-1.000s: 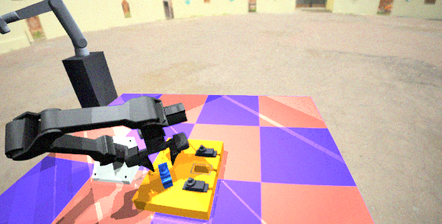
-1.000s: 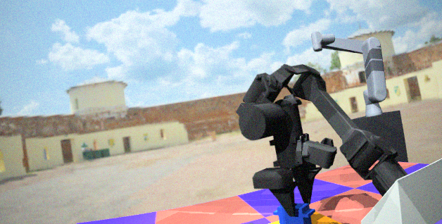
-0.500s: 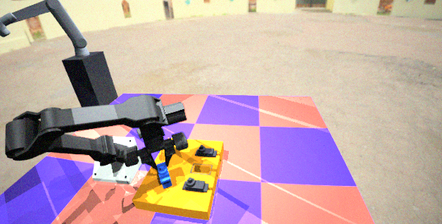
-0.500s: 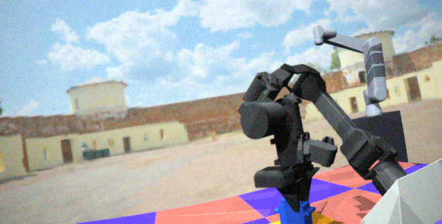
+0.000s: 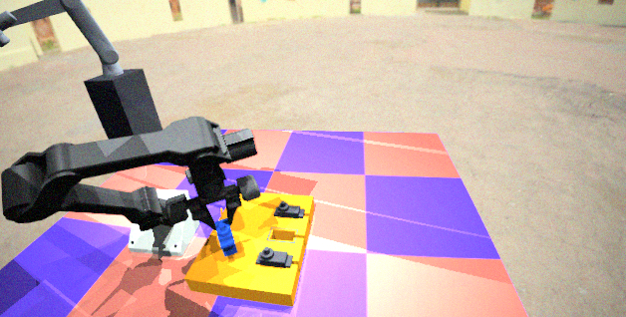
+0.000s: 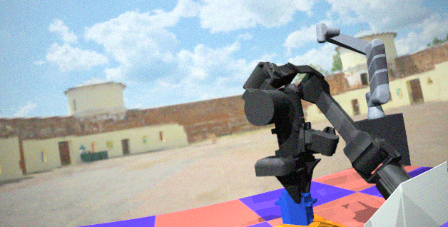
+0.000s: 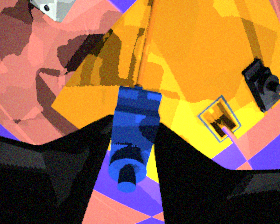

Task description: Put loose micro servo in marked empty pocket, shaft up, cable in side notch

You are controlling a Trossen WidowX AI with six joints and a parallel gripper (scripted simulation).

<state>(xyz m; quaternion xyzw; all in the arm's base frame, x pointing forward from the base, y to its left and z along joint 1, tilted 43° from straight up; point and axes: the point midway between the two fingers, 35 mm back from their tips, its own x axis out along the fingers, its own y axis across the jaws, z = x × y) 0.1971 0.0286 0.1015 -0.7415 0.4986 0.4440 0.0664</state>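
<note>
The yellow deck lies 100 mm below my gripper tip and 60 mm to the left of it.
</note>
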